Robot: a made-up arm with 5 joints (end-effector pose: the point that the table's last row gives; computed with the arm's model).
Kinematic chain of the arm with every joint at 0, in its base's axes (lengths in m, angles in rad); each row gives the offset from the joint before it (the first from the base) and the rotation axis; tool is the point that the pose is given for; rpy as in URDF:
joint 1: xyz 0 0 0.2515 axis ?
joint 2: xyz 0 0 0 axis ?
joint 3: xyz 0.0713 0 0.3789 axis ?
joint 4: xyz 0.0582 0 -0.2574 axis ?
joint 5: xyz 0.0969 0 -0.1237 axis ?
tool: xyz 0 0 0 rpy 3.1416 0 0
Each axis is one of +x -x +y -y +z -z.
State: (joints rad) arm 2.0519 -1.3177 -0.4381 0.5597 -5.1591
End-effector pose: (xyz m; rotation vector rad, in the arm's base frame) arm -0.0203 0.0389 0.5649 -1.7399 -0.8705 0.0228
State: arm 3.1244 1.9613 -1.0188 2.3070 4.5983
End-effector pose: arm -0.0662 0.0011 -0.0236 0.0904 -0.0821 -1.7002
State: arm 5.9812 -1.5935 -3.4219 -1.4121 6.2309
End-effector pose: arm -0.4726 0.1472 0.0733 3.0841 -0.3871 0.2212
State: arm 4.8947 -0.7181 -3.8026 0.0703 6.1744
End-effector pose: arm -0.1095 0.5939 0.5141 -1.1607 0.8639 1.3817
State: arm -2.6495 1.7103 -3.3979 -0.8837 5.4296
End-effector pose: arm -0.5283 -0.2832 0.3724 0.3573 -0.4484 -0.3516
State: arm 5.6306 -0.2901 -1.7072 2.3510 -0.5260
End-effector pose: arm 0.1734 -0.1325 0.6448 -2.9079 0.1843 0.4329
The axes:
joint 1: +z
joint 2: +y
joint 3: +y
joint 4: +y
joint 5: -z

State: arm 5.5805 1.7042 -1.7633 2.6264 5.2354
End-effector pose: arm 0.2219 -0.1879 -0.0719 -0.6129 -0.1068 1.3501
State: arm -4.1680 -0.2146 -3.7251 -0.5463 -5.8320
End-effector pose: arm 0.1959 -0.3236 0.7082 0.9163 1.0059 -0.4850
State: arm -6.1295 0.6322 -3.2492 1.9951 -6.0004
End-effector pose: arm 0.5048 0.0782 0.7229 -2.8650 0.1852 -0.9008
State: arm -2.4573 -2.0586 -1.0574 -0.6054 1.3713
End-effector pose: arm 0.4406 0.3594 0.4461 0.2333 0.6523 1.9883
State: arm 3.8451 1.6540 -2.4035 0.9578 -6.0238
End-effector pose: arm -0.5024 -0.4262 -0.1409 -0.6505 2.8811 0.1430
